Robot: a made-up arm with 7 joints. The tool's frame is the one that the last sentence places. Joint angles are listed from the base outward.
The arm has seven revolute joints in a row. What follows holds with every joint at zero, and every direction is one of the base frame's. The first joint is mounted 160 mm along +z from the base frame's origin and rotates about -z. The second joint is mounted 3 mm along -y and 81 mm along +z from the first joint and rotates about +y. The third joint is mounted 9 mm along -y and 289 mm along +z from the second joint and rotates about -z. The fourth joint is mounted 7 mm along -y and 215 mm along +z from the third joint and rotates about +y. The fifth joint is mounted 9 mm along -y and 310 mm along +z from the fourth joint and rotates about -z. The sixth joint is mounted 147 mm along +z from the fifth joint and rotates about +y. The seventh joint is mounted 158 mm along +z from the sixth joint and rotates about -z. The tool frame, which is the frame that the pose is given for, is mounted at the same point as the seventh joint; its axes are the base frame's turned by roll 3.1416, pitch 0 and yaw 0 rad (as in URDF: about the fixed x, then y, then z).
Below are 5 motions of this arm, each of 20 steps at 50 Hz.
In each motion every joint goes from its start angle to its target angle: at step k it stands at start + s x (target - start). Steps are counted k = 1, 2, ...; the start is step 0. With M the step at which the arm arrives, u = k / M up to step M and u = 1 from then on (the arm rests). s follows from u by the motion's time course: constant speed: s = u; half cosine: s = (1 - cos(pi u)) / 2; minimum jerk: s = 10 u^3 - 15 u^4 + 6 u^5.
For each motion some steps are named. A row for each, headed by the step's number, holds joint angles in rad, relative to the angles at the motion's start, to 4 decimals.
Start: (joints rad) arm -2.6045 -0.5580 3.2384 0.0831 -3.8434 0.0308 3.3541
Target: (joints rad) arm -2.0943 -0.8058 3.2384 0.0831 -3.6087 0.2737 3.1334
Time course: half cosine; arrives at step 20
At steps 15, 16, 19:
15: 0.4355 -0.2115 0.0000 0.0000 0.2003 0.2073 -0.1884
16: 0.4615 -0.2241 0.0000 0.0000 0.2123 0.2197 -0.1996
19: 0.5071 -0.2463 0.0000 0.0000 0.2333 0.2414 -0.2193

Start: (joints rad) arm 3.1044 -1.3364 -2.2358 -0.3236 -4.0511 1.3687 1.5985
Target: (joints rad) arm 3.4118 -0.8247 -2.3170 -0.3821 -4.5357 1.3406 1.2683
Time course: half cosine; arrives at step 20
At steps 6, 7, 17, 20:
6: 0.0634 0.1055 -0.0167 -0.0121 -0.0999 -0.0058 -0.0681
7: 0.0839 0.1397 -0.0222 -0.0160 -0.1323 -0.0077 -0.0901
17: 0.2906 0.4838 -0.0768 -0.0553 -0.4582 -0.0266 -0.3122
20: 0.3074 0.5117 -0.0812 -0.0585 -0.4846 -0.0281 -0.3302

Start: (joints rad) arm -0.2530 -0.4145 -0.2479 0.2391 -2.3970 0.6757 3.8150
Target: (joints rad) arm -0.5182 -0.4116 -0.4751 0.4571 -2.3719 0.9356 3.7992
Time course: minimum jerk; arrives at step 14
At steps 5, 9, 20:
5: -0.0653 0.0007 -0.0560 0.0537 0.0062 0.0640 -0.0039
9: -0.1999 0.0022 -0.1712 0.1643 0.0189 0.1959 -0.0119
20: -0.2652 0.0029 -0.2272 0.2180 0.0251 0.2599 -0.0158

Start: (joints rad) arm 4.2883 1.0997 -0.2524 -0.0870 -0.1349 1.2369 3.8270
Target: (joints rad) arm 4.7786 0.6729 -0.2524 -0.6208 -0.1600 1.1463 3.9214
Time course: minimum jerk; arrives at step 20
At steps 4, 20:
4: 0.0284 -0.0247 0.0000 -0.0309 -0.0015 -0.0052 0.0055
20: 0.4903 -0.4268 0.0000 -0.5338 -0.0251 -0.0906 0.0944

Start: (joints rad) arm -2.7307 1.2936 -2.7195 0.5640 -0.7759 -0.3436 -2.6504
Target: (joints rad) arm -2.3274 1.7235 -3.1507 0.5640 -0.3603 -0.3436 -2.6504
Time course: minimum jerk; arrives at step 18
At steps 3, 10, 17, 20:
3: 0.0143 0.0153 -0.0153 0.0000 0.0148 0.0000 0.0000
10: 0.2433 0.2594 -0.2601 0.0000 0.2507 0.0000 0.0000
17: 0.4027 0.4292 -0.4305 0.0000 0.4149 0.0000 0.0000
20: 0.4033 0.4299 -0.4312 0.0000 0.4156 0.0000 0.0000

